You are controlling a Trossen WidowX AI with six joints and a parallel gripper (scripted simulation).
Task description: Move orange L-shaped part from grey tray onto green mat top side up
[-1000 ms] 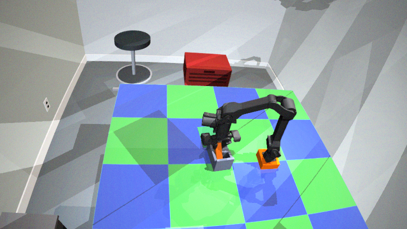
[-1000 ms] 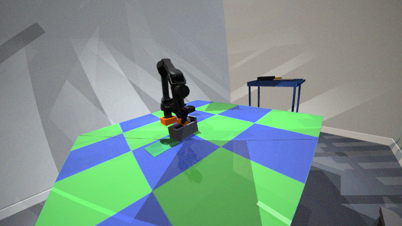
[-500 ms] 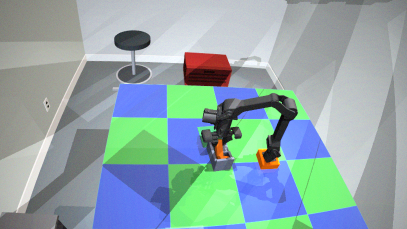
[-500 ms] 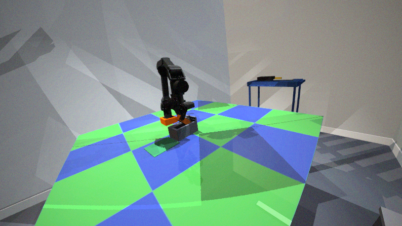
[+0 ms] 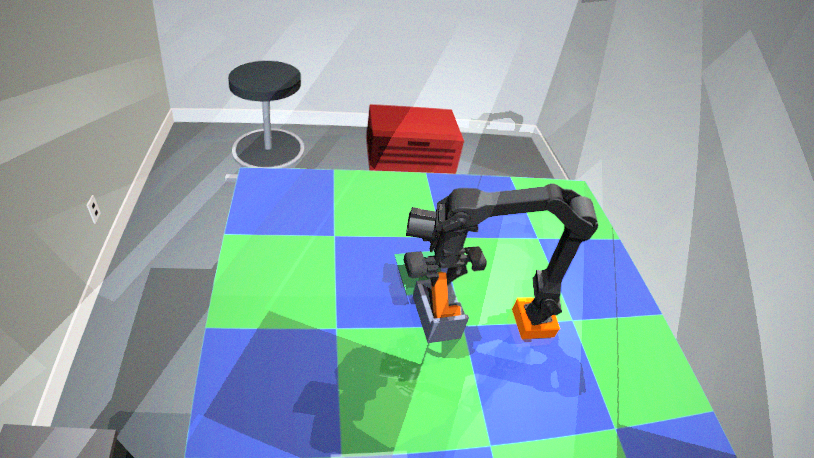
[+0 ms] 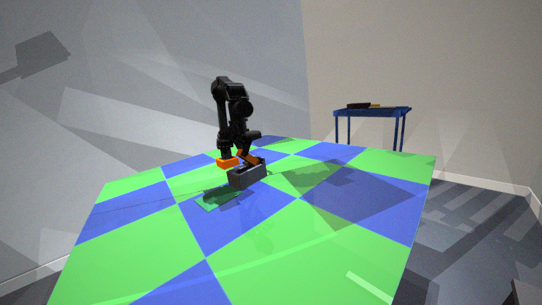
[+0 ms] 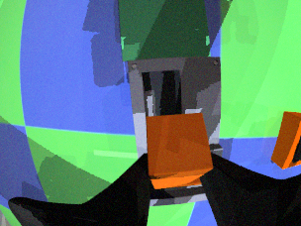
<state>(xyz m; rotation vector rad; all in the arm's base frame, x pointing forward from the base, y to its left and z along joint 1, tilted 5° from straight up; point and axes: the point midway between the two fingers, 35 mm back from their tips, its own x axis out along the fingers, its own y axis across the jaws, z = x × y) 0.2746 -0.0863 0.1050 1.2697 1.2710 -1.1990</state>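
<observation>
Now: the green mat 2 cm behind my gripper tip, 15 cm to the right of it and 14 cm below it. From my gripper tip the other things lie so: orange L-shaped part 1 cm behind, 3 cm to the left, 3 cm below.
</observation>
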